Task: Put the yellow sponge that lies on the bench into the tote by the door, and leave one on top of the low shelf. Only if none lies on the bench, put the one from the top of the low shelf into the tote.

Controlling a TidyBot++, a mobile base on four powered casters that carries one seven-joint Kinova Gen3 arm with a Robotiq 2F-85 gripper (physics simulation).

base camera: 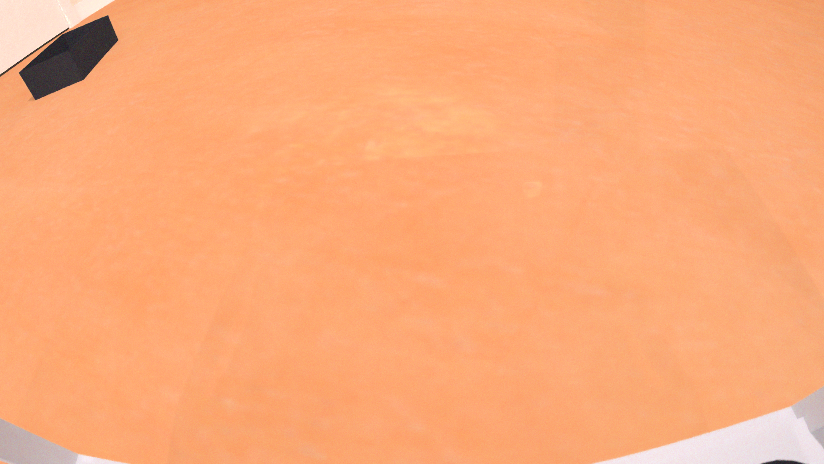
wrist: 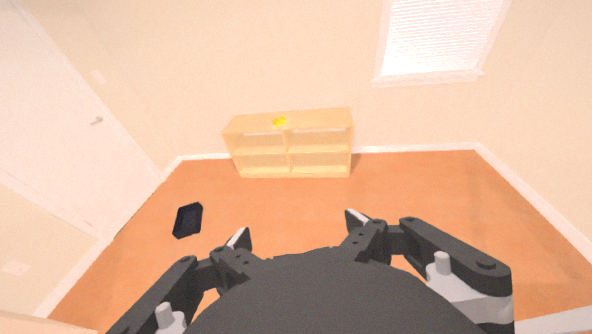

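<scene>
A yellow sponge [wrist: 279, 121] lies on top of the low shelf [wrist: 320, 118], left of the middle of its top board, in the wrist view. The black tote [base camera: 60, 60] [wrist: 189, 220] stands on the floor near the door, at the upper left of the base camera view and left of my fingers in the wrist view. My gripper [wrist: 298, 228] is open, with nothing between its fingers, and is well apart from the shelf and the sponge. The bench does not show clearly in either view.
The white door [wrist: 65, 115] is in the left wall. The low shelf stands against the far wall, below and left of a window [wrist: 435, 37]. A pale edge [wrist: 557, 320] shows at the lower right of the wrist view. Orange floor [base camera: 403, 259] lies before the base.
</scene>
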